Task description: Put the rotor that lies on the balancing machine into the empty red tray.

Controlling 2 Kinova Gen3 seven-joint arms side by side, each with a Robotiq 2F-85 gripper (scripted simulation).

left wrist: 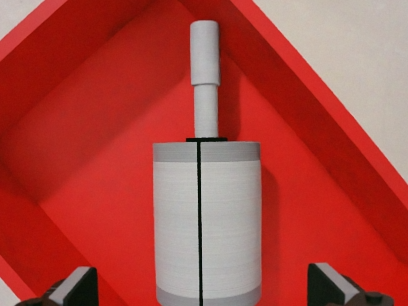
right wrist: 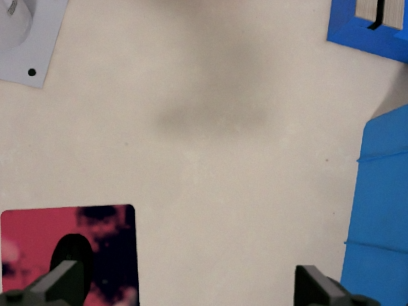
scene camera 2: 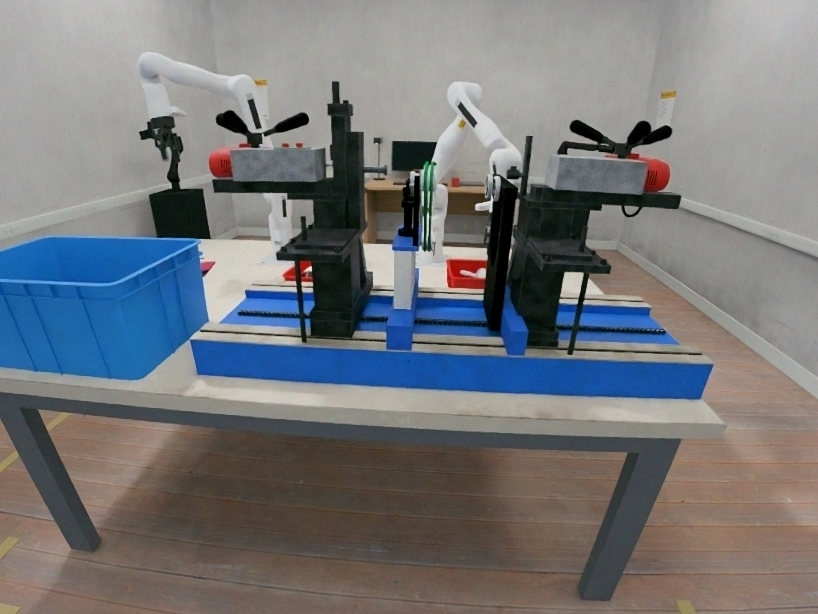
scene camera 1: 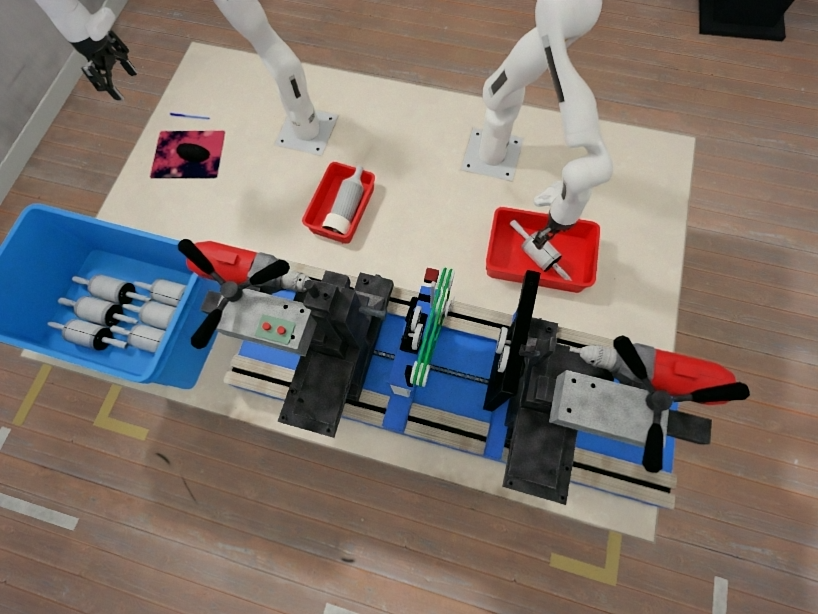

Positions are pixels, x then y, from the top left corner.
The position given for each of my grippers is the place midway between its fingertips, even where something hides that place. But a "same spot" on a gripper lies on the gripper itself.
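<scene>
My right gripper is out of frame in the left wrist view. Scene camera 2, the right wrist view and scene camera 1 show my right gripper, in the last at (127, 87). On my right gripper, (scene camera 2: 178, 156) and (right wrist: 68, 276) are the same spot.
</scene>
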